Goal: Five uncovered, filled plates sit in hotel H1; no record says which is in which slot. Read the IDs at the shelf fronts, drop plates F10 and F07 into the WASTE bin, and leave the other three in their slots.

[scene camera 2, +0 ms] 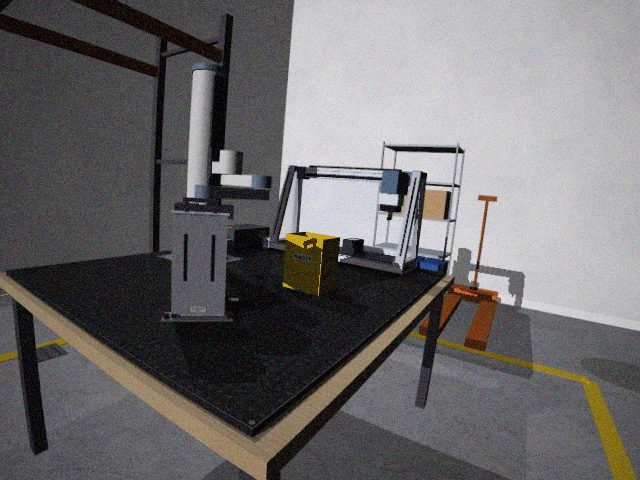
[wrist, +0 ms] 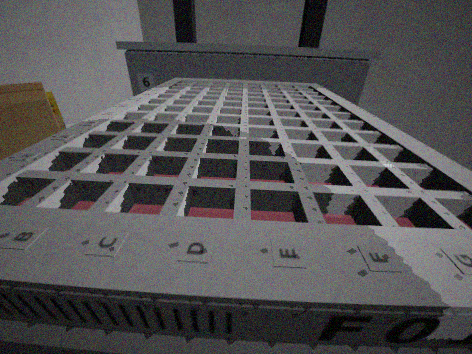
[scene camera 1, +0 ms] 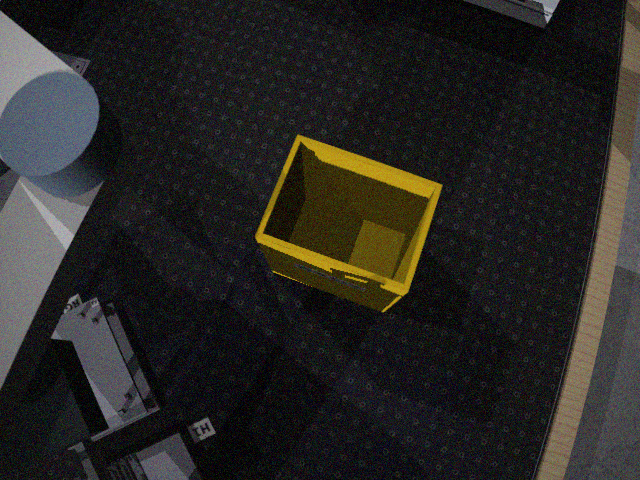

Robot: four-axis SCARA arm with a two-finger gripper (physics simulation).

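Frame: origin at the arm's base, x ahead, y left, z up, level; millimetres.
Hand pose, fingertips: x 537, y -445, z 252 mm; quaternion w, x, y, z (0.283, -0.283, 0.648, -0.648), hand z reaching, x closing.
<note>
Things, the pixels of their centre, and the offset from my fingertips.
- Plate F01, body centre: (wrist: 243,127) 16 mm back, 17 mm left, 19 mm up
- small H1 sign, body centre: (scene camera 1: 201,430) 10 mm ahead, 127 mm left, 240 mm down
- yellow WASTE bin, body centre: (scene camera 1: 346,234) (scene camera 2: 311,262) 109 mm ahead, 419 mm left, 140 mm down
Plate F01 (wrist: 150,260) fills the wrist view from close above. It is a pale grid of square wells with red filling visible in the nearer wells, and part of its ID shows at the front edge. The plates and shelf-front IDs below it are hidden. The small H1 sign (scene camera 1: 201,429) lies at the lower left in scene camera 1. The yellow WASTE bin (scene camera 1: 372,167) (scene camera 2: 302,266) stands upright on the table; its visible interior holds no plate. My gripper's fingers do not show: plate F01 may hide them in the wrist view. What they hold cannot be seen.
The arm's blue joint (scene camera 1: 49,124) is at the left. A grey bracketed stand (scene camera 1: 103,356) lies near the H1 sign. A gantry frame (scene camera 2: 336,174) stands behind the bin. A brown box (wrist: 20,120) and a grey panel (wrist: 250,72) rise beyond plate F01.
</note>
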